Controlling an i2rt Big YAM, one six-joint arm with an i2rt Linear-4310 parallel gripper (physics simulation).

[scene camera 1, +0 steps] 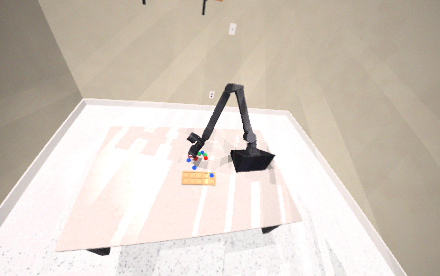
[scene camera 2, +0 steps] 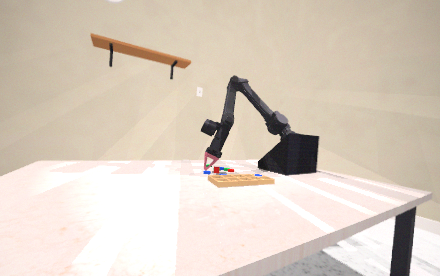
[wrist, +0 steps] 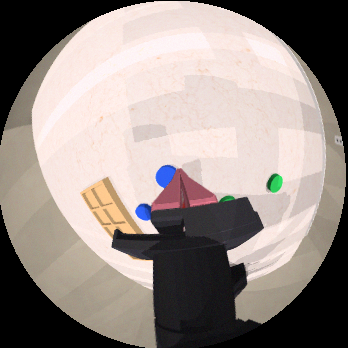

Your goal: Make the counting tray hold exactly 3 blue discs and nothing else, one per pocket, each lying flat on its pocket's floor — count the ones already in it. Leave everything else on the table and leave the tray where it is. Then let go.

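The tan counting tray (scene camera 1: pixel 197 184) (scene camera 2: pixel 245 184) (wrist: pixel 121 206) has one blue disc (scene camera 1: pixel 211 175) (scene camera 2: pixel 258 175) at a right-end back-row pocket; whether it lies flat is too small to tell. My gripper (scene camera 1: pixel 191 156) (scene camera 2: pixel 205 169) (wrist: pixel 178 171) is shut and empty, low over the table behind the tray. A blue disc (scene camera 1: pixel 188 160) (scene camera 2: pixel 207 172) (wrist: pixel 166 176) lies on the table beside the fingertips. Another blue disc (scene camera 1: pixel 194 167) (scene camera 2: pixel 221 173) (wrist: pixel 144 212) lies between it and the tray. A third loose blue disc (scene camera 1: pixel 202 152) lies farther back.
A red block (scene camera 2: pixel 216 170) stands near the fingers, mostly hidden by them in the wrist view. A red piece (scene camera 1: pixel 205 158) (scene camera 2: pixel 230 170) and a green disc (scene camera 1: pixel 205 155) lie to its right. Another green disc (wrist: pixel 274 183) lies right of the fingers. The black arm base (scene camera 1: pixel 252 161) is at the right.
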